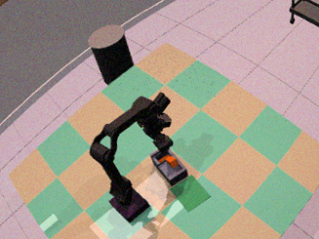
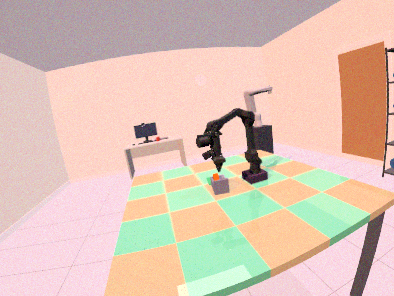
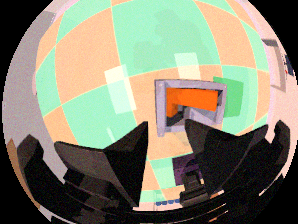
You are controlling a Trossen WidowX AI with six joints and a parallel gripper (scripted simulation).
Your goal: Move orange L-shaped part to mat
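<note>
Right now my gripper tip is 2 cm past the orange L-shaped part, 4 cm to the left of it and 10 cm above it. The rest, counted from my gripper tip: green mat: 6 cm behind, 21 cm to the right, 16 cm below; then tray: 2 cm behind, 6 cm to the right, 15 cm below.
</note>
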